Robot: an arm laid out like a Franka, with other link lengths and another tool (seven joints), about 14 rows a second.
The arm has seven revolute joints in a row. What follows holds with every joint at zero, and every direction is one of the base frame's. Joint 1 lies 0.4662 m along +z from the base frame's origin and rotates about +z. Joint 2 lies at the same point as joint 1 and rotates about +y. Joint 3 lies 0.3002 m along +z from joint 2 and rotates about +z. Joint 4 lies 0.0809 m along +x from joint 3 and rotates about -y. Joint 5 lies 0.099 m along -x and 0.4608 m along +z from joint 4 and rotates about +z. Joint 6 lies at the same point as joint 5 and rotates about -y. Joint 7 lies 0.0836 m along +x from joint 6 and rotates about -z. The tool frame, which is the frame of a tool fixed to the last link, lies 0.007 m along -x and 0.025 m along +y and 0.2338 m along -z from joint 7; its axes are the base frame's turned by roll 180, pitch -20.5 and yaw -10.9 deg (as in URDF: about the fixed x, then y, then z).
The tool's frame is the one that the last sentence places.
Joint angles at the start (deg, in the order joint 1, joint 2, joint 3, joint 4, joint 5, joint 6, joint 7): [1.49, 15.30, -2.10, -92.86, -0.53, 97.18, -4.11]
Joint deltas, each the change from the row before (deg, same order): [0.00, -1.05, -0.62, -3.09, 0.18, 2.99, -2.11]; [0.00, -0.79, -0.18, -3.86, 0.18, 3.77, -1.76]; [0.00, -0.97, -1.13, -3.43, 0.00, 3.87, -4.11]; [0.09, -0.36, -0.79, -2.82, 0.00, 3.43, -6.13]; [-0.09, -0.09, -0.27, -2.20, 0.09, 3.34, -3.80]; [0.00, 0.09, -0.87, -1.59, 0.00, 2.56, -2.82]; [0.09, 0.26, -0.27, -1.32, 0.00, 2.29, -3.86]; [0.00, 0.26, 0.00, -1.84, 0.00, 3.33, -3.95]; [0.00, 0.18, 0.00, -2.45, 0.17, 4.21, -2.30]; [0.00, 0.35, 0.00, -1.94, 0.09, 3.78, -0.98]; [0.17, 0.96, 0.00, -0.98, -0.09, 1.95, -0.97]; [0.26, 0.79, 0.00, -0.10, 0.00, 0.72, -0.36]
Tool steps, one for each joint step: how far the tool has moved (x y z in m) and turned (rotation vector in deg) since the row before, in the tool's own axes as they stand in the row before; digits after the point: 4 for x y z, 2 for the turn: [-0.0050, 0.0066, 0.0127, 0.77, 0.92, -1.29]; [-0.0095, 0.0017, 0.0209, 0.78, 0.68, -1.37]; [-0.0068, 0.0135, 0.0153, 1.04, 1.41, -2.80]; [-0.0089, 0.0092, 0.0162, 1.79, 0.96, -5.13]; [-0.0058, 0.0047, 0.0143, 1.08, 1.22, -3.24]; [-0.0062, 0.0104, 0.0111, 0.41, 0.83, -1.94]; [-0.0055, 0.0030, 0.0110, 1.05, 0.67, -3.55]; [-0.0061, 0.0011, 0.0143, 0.97, 1.15, -3.86]; [-0.0079, -0.0002, 0.0169, 0.30, 1.50, -2.24]; [-0.0063, -0.0001, 0.0147, -0.23, 1.37, -1.08]; [-0.0083, -0.0026, 0.0143, 0.28, -0.06, -1.20]; [-0.0027, -0.0027, 0.0081, 0.22, -0.18, -0.60]
